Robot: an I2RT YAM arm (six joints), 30 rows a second.
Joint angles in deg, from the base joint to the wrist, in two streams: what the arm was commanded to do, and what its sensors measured. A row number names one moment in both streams.
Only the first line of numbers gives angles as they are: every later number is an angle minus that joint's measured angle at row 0.
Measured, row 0:
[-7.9, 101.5, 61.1, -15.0, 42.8, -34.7]
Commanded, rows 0 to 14:
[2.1, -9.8, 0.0, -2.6, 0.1, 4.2]
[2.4, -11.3, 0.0, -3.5, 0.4, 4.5]
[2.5, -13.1, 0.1, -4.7, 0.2, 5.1]
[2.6, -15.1, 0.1, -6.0, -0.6, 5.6]
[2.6, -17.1, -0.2, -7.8, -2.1, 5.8]
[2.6, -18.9, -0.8, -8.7, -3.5, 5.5]
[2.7, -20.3, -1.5, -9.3, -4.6, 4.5]
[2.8, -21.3, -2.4, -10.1, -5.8, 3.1]
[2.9, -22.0, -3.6, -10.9, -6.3, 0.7]
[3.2, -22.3, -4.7, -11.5, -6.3, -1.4]
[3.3, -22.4, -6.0, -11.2, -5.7, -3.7]
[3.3, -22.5, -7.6, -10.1, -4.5, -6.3]
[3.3, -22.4, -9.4, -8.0, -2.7, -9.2]
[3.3, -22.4, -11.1, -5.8, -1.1, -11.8]
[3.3, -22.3, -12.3, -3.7, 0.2, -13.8]
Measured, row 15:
[2.9, -23.0, -7.5, -5.6, -3.4, -4.5]
